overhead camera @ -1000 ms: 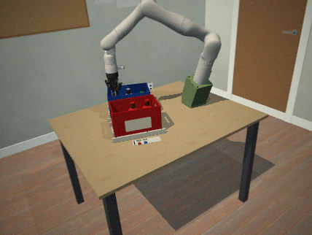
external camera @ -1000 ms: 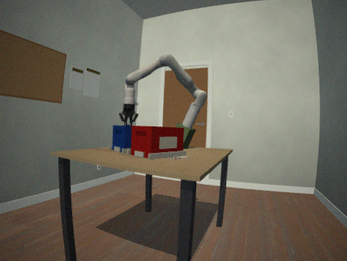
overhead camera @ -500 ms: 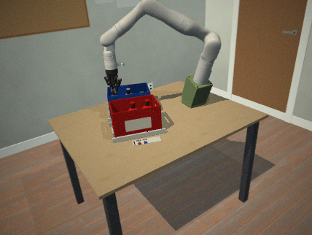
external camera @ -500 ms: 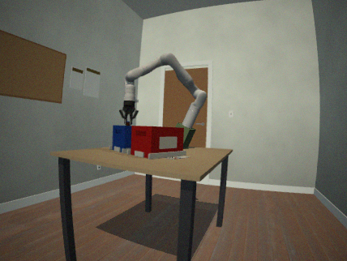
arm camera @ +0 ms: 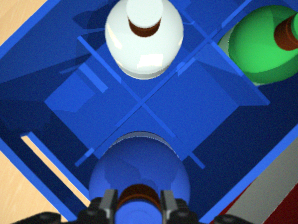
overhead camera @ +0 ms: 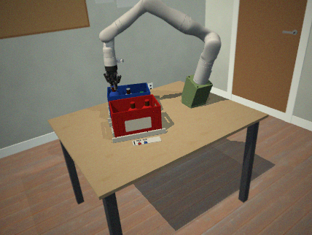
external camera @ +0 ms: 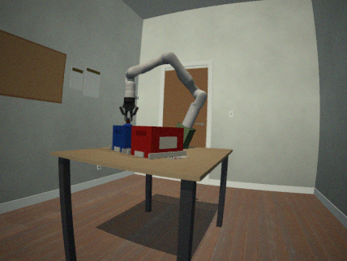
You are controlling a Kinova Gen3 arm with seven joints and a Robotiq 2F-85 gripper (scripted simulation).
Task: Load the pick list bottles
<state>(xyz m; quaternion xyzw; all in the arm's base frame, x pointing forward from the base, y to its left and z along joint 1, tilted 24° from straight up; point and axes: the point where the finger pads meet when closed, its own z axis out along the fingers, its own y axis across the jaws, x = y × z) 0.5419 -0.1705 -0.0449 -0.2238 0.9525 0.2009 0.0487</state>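
My hand is 7 cm above the blue-label bottle. Round my hand: blue crate 14 cm below, 10 cm behind, 1 cm to the right; then green-label bottle 16 cm behind, 13 cm below, 6 cm to the left; then white-label bottle 13 cm below, 11 cm behind, 6 cm to the right.
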